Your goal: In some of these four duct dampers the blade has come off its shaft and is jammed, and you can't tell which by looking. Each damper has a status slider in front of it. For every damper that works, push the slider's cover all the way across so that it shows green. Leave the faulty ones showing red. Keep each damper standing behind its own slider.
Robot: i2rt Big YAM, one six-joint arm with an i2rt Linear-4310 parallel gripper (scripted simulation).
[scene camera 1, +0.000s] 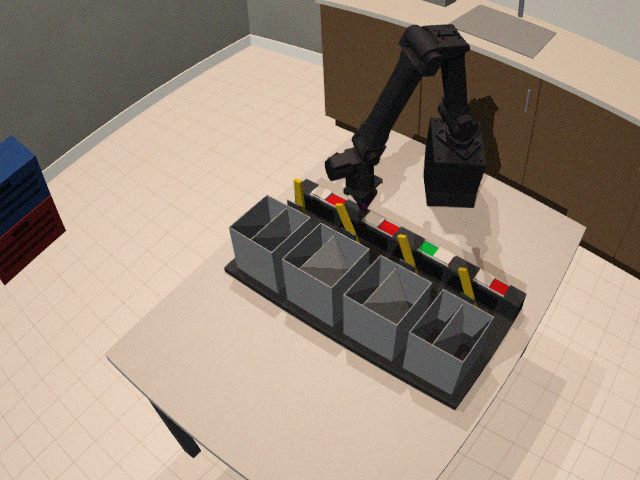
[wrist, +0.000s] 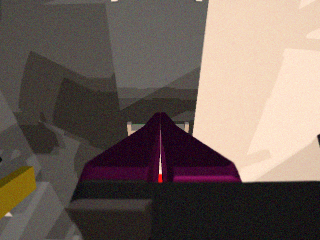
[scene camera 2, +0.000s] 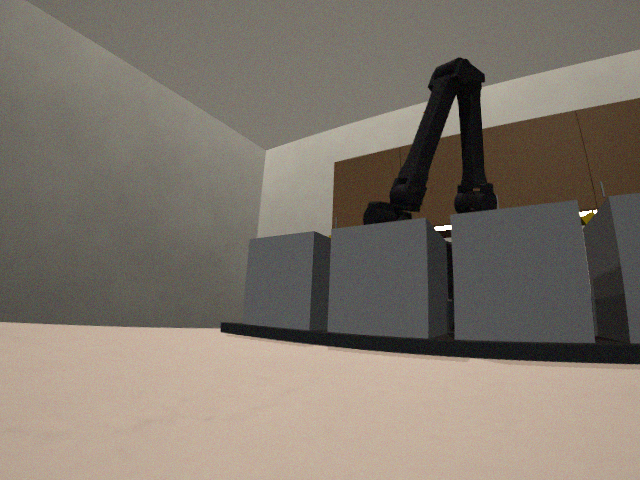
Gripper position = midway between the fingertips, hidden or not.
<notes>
I see my gripper (scene camera 1: 363,210), a damper (scene camera 2: 390,279), a damper (scene camera 2: 287,280), a damper (scene camera 2: 520,274) and a damper (scene camera 1: 437,366).
My gripper is seen too in the wrist view (wrist: 160,120).
</notes>
